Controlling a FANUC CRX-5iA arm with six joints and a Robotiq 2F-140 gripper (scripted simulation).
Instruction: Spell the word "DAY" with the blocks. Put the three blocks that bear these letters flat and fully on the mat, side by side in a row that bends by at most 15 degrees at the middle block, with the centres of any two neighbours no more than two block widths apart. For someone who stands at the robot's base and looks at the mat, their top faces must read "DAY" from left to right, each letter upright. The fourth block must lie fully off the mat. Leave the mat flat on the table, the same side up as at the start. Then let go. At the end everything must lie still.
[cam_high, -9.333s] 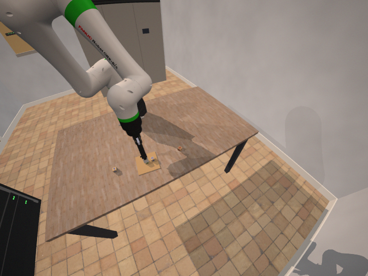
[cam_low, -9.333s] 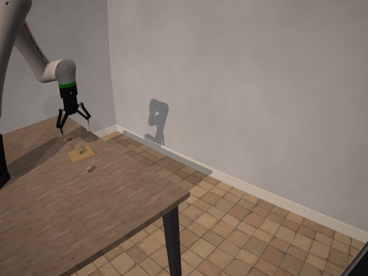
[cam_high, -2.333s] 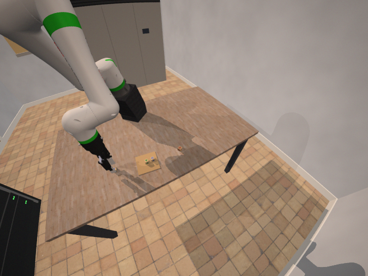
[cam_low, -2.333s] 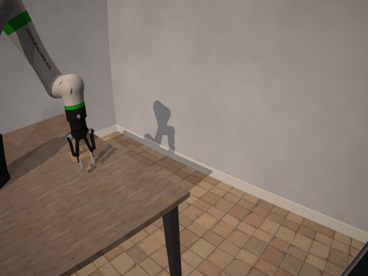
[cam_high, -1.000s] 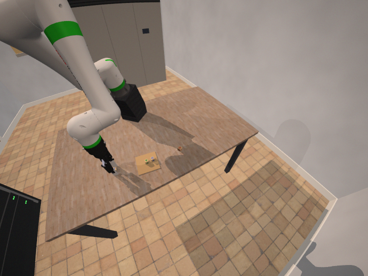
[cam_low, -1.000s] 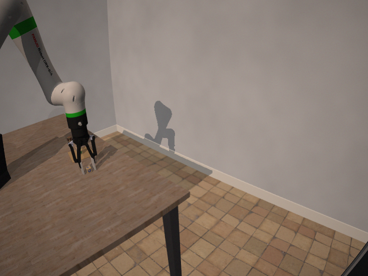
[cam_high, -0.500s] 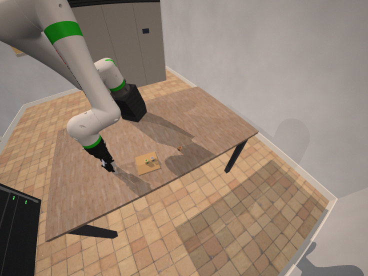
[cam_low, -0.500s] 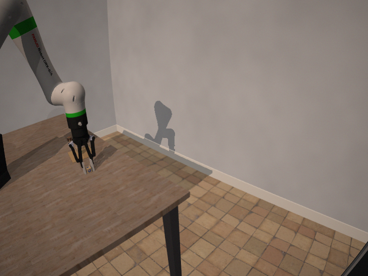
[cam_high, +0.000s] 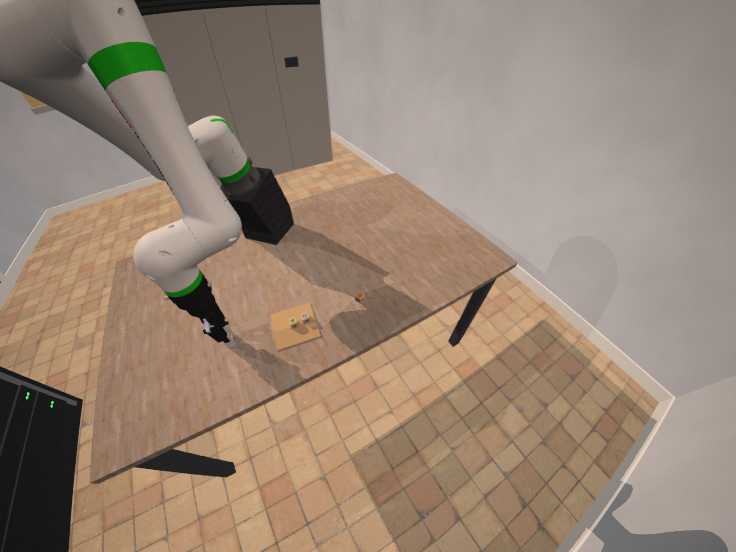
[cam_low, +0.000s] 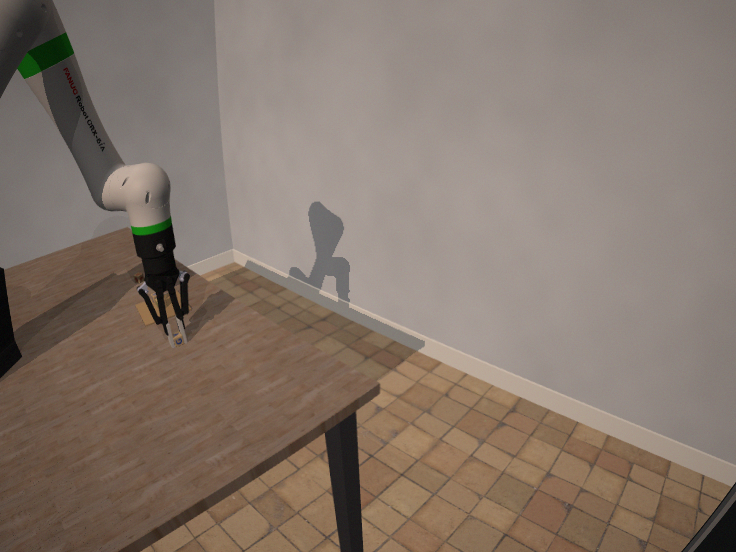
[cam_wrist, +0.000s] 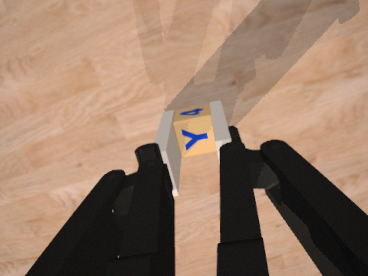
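The Y block lies 2 cm below my hand. The rest, counted from my hand: tan mat (2 cm ahead, 21 cm to the left, 3 cm below); O block (1 cm ahead, 44 cm to the left, 2 cm below).
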